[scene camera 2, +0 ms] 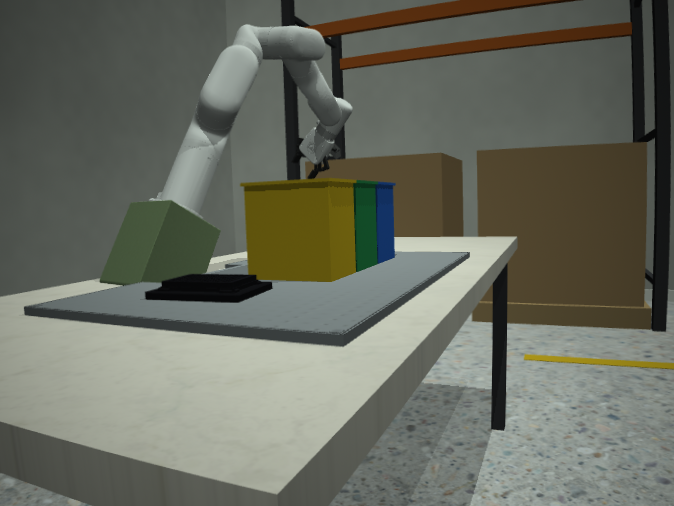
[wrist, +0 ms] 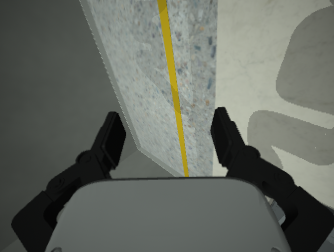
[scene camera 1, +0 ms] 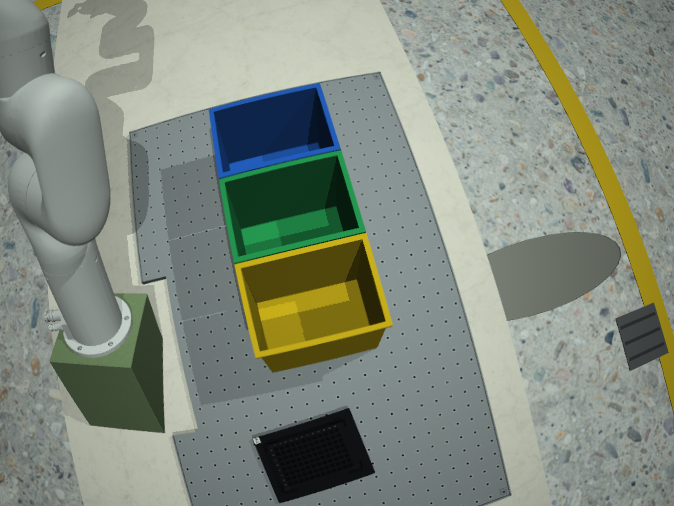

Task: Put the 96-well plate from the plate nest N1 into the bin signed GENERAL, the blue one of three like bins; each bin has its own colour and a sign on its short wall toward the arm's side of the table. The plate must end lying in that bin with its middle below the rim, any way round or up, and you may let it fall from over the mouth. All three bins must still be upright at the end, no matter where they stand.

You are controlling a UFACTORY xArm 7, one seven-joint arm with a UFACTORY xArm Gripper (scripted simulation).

In view: my gripper (scene camera 2: 302, 170), a black 96-well plate (scene camera 2: 192, 282) and a yellow bin (scene camera 1: 333, 289).
The yellow bin also shows in scene camera 2 (scene camera 2: 297, 230). My gripper is seen too in the wrist view (wrist: 166, 120). The wrist view misses the black 96-well plate: it is out of frame. The wrist view misses the yellow bin: it is out of frame.
